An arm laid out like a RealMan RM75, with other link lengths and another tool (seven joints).
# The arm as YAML. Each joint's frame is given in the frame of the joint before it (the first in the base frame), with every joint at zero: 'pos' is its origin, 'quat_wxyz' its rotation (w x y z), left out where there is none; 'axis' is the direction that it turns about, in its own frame. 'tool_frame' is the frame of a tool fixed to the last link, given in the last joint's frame.
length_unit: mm
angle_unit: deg
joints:
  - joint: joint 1
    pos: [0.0, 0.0, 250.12]
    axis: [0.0, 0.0, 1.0]
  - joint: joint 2
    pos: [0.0, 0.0, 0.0]
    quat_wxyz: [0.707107, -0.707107, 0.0, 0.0]
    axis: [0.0, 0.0, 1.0]
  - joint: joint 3
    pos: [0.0, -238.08, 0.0]
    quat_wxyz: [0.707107, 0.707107, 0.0, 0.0]
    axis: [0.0, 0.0, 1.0]
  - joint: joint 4
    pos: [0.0, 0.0, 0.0]
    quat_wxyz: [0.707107, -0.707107, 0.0, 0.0]
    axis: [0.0, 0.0, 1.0]
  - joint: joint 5
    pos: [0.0, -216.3, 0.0]
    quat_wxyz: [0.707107, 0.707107, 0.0, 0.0]
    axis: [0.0, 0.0, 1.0]
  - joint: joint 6
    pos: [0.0, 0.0, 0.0]
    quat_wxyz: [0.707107, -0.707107, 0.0, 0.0]
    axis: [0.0, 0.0, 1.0]
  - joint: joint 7
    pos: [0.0, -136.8, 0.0]
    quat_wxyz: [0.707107, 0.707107, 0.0, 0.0]
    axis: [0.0, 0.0, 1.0]
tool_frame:
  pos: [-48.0, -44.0, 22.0]
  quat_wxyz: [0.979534, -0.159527, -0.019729, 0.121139]
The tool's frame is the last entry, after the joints.
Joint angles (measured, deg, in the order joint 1, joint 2, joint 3, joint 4, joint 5, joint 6, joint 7), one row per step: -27.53 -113.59 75.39 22.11 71.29 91.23 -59.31; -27.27 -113.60 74.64 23.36 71.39 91.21 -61.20; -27.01 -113.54 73.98 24.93 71.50 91.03 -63.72; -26.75 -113.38 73.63 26.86 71.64 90.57 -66.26; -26.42 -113.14 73.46 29.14 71.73 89.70 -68.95; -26.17 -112.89 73.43 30.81 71.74 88.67 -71.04; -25.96 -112.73 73.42 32.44 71.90 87.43 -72.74; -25.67 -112.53 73.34 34.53 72.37 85.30 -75.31; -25.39 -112.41 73.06 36.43 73.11 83.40 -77.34; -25.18 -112.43 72.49 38.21 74.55 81.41 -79.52; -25.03 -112.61 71.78 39.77 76.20 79.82 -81.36; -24.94 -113.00 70.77 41.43 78.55 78.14 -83.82
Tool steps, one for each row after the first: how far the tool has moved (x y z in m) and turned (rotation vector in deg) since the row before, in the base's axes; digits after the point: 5 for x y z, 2 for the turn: 0.00197 0.00214 0.00317 -0.11 -0.64 0.79; 0.00217 0.00257 0.00377 -0.35 -0.57 1.01; 0.00235 0.00337 0.00438 -0.28 -0.15 0.76; 0.00209 0.00429 0.00528 -0.08 0.16 0.85; 0.00054 0.00368 0.00426 0.08 0.33 0.96; 0.00055 0.00400 0.00367 0.31 0.55 0.80; -0.00094 0.00540 0.00471 0.43 0.97 1.69; -0.00107 0.00490 0.00464 0.64 1.02 1.36; -0.00216 0.00439 0.00388 0.51 1.30 1.61; -0.00160 0.00344 0.00292 0.44 1.17 1.28; -0.00199 0.00297 0.00216 0.19 1.27 1.75
